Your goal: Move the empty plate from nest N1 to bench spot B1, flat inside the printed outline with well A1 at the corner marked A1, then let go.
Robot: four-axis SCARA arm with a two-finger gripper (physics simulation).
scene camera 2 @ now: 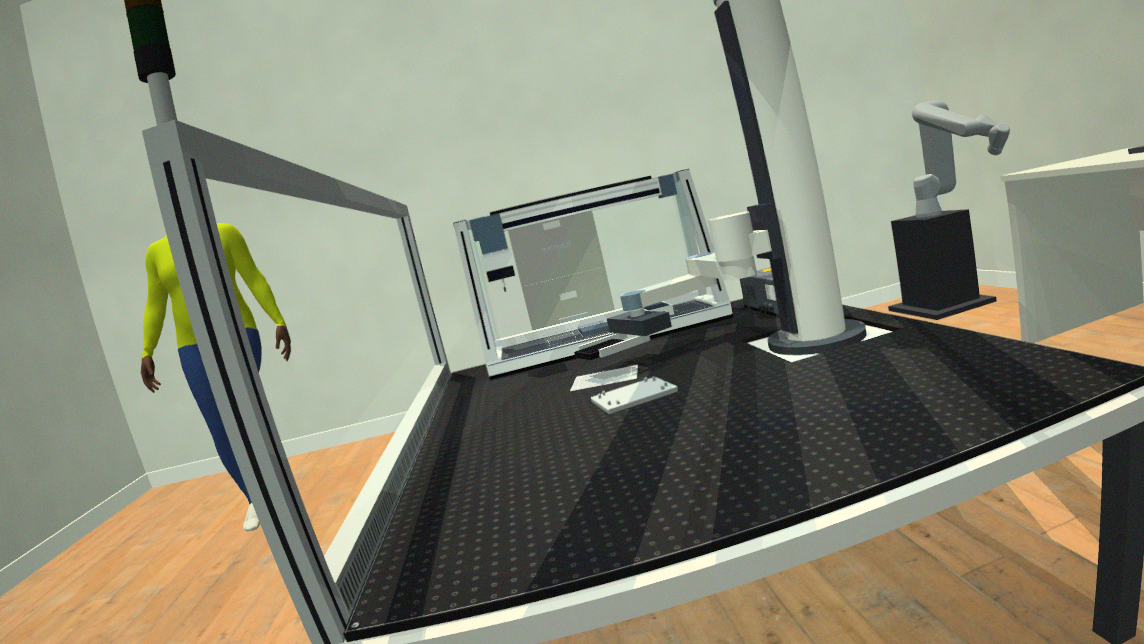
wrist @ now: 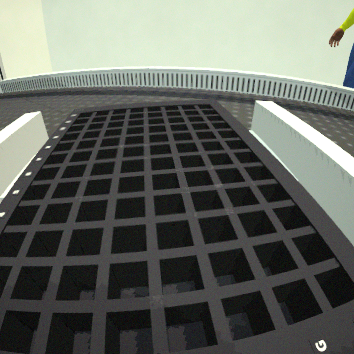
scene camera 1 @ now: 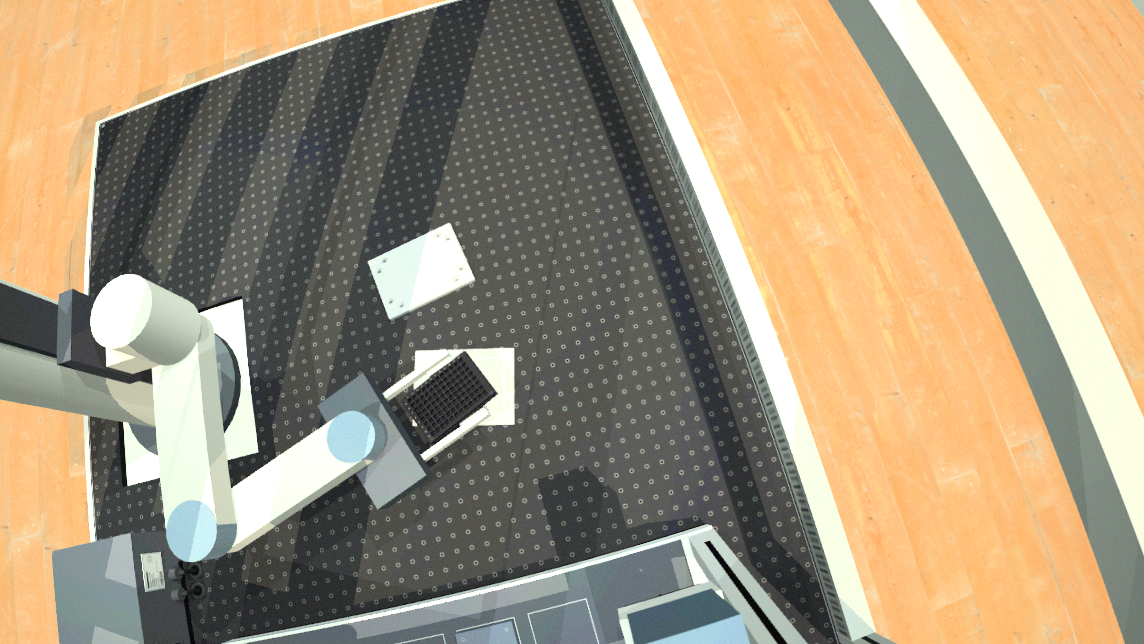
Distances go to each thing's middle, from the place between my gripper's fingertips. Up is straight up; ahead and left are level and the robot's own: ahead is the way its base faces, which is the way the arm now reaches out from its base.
Labels:
The white rectangle [scene camera 1: 497,365] lies 20 mm behind my hand, 10 mm to the left of it and 70 mm below it. The rest, counted from my hand: plate [scene camera 1: 438,405]: 40 mm behind, 10 mm to the right.

